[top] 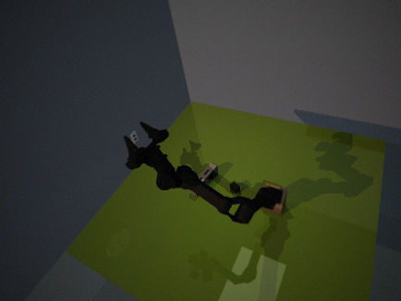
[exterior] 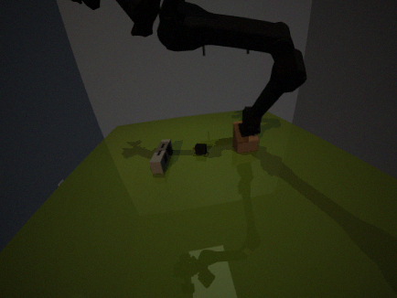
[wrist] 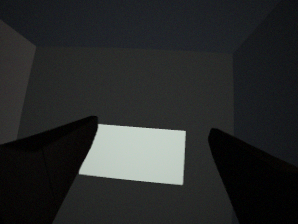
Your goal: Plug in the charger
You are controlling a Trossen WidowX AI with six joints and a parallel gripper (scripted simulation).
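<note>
Now: the charger 20 cm behind my gripper tip, 29 cm to the right of it and 61 cm below it.
</note>
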